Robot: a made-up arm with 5 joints. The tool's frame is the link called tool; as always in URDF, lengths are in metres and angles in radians. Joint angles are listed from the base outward. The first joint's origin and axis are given. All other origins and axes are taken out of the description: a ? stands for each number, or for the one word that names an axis. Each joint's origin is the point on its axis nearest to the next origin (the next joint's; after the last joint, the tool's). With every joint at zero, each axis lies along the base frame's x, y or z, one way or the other. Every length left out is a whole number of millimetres.
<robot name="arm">
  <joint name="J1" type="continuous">
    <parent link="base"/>
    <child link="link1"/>
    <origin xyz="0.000 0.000 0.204"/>
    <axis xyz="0 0 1"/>
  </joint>
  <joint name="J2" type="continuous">
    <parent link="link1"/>
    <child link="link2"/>
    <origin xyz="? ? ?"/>
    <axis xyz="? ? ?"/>
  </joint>
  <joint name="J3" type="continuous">
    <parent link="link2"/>
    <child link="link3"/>
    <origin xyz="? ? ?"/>
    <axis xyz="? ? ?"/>
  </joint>
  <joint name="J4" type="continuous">
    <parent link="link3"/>
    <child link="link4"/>
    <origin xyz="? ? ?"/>
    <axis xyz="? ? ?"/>
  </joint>
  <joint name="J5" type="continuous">
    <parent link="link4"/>
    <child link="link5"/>
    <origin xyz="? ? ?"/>
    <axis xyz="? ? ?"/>
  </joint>
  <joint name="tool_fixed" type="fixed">
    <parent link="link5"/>
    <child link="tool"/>
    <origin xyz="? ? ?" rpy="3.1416 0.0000 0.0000"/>
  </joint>
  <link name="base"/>
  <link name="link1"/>
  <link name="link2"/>
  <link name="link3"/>
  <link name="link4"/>
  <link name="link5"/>
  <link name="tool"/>
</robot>
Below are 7 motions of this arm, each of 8 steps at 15 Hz.
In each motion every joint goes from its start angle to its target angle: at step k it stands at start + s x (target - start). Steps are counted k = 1, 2, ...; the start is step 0. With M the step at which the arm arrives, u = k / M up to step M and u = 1 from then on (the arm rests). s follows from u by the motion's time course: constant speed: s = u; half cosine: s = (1 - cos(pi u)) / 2; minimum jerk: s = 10 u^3 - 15 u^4 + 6 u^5.
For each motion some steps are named. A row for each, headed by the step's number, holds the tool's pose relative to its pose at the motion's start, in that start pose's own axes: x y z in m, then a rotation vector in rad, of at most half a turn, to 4 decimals.
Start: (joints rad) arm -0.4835 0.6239 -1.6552 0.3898 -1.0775
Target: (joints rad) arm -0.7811 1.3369 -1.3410 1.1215 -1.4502
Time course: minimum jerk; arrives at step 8
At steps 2, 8:
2: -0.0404 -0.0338 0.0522 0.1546 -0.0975 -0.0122
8: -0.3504 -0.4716 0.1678 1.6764 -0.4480 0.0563

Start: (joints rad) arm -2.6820 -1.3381 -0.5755 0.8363 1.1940
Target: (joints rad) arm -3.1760 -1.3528 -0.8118 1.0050 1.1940
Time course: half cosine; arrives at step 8
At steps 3, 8:
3: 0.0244 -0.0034 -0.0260 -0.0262 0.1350 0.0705
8: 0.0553 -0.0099 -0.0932 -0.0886 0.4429 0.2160

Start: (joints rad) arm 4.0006 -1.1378 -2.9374 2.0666 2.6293
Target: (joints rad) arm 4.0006 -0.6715 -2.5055 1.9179 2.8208
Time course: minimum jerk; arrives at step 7
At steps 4, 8:
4: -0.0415 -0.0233 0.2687 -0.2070 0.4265 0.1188
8: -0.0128 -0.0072 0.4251 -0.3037 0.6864 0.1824

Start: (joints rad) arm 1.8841 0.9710 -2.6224 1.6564 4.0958
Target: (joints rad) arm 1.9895 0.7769 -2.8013 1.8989 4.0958
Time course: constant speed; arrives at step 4
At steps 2, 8:
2: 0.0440 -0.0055 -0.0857 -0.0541 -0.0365 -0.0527
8: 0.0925 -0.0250 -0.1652 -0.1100 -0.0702 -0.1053

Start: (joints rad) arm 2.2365 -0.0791 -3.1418 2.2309 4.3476
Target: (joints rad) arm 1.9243 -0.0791 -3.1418 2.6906 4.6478
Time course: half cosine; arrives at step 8
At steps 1, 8:
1: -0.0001 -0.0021 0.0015 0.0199 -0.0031 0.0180
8: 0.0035 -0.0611 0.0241 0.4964 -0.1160 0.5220

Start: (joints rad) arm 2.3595 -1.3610 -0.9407 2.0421 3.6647
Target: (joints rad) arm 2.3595 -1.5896 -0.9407 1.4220 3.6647
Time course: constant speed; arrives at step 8
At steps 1, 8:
1: -0.0001 0.0001 -0.0103 -0.0530 -0.0919 0.0000
8: 0.0295 -0.0170 -0.0974 -0.4240 -0.7352 0.0000

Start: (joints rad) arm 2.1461 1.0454 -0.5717 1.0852 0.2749
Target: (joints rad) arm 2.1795 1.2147 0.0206 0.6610 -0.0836
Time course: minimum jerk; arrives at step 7
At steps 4, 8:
4: -0.0681 0.0208 0.1436 -0.0552 -0.2075 -0.2237
8: -0.1340 0.0424 0.2045 -0.0656 -0.3344 -0.3498

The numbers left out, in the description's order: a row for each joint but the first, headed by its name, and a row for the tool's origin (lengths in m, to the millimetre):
J2: xyz 0.000 0.000 0.000, axis 0 1 0
J3: xyz 0.051 0.000 0.273, axis 0 1 0
J4: xyz 0.072 0.000 -0.318, axis 0 1 0
J5: xyz 0.085 0.000 -0.108, axis 0 0 -1
tool: xyz 0.000 0.000 0.000

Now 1 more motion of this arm.
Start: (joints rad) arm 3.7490 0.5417 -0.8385 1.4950 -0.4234
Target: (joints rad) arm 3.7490 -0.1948 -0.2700 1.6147 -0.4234
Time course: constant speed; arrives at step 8
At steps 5, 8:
5: -0.0915 -0.0412 0.0457 -0.0124 0.0275 0.0000
8: -0.1284 -0.0579 0.0914 -0.0198 0.0440 0.0000

